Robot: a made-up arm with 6 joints.
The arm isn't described. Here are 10 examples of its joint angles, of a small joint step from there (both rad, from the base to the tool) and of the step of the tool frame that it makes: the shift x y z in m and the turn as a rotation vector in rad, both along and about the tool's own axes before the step.
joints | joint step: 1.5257 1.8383 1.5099 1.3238 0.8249 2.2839 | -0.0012 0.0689 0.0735 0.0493 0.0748 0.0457
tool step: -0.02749 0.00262 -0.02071 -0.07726 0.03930 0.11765
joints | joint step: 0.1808 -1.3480 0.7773 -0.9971 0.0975 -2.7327 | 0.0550 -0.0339 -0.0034 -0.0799 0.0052 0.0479
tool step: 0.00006 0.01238 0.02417 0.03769 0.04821 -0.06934
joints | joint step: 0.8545 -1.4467 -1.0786 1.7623 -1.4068 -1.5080 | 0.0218 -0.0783 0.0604 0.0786 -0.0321 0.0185
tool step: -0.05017 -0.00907 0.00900 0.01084 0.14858 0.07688
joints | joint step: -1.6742 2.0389 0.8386 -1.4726 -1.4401 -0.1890 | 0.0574 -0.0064 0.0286 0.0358 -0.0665 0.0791
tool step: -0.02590 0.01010 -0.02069 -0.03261 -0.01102 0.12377
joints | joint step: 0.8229 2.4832 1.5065 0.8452 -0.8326 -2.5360 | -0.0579 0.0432 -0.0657 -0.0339 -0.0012 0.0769
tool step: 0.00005 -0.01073 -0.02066 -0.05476 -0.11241 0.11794
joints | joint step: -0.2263 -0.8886 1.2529 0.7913 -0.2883 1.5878 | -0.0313 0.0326 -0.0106 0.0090 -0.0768 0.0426
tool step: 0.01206 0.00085 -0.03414 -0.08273 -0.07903 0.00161
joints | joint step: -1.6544 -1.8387 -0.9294 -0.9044 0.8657 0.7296 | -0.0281 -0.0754 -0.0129 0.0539 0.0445 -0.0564
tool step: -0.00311 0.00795 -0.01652 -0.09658 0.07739 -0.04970
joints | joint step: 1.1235 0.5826 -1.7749 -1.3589 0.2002 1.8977 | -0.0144 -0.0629 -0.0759 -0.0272 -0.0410 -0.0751
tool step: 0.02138 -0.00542 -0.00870 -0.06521 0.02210 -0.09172
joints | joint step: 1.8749 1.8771 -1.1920 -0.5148 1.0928 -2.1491 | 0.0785 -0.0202 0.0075 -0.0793 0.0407 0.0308
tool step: -0.02471 0.01985 -0.02302 -0.07266 0.01803 0.02748
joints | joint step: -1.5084 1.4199 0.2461 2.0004 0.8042 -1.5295 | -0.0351 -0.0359 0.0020 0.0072 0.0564 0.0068
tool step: -0.00435 0.00246 0.00538 -0.04472 0.02553 -0.02588
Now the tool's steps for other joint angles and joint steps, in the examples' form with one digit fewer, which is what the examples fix.
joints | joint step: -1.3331 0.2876 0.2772 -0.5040 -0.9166 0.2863 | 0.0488 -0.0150 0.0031 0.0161 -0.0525 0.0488
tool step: 0.0064 -0.0125 -0.0124 -0.0486 -0.0896 0.0602
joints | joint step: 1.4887 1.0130 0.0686 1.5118 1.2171 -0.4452 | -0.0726 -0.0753 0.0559 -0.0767 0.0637 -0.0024
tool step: -0.0504 -0.0194 0.0488 0.0659 0.0940 0.1230
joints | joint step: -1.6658 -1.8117 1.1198 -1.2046 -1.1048 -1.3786 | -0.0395 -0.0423 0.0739 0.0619 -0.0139 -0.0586
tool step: 0.0183 -0.0215 -0.0135 -0.0308 0.0177 -0.0575
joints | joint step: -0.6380 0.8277 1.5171 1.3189 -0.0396 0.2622 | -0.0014 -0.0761 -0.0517 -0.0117 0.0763 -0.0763
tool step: 0.0225 0.0059 0.0285 0.0470 0.1836 -0.0992
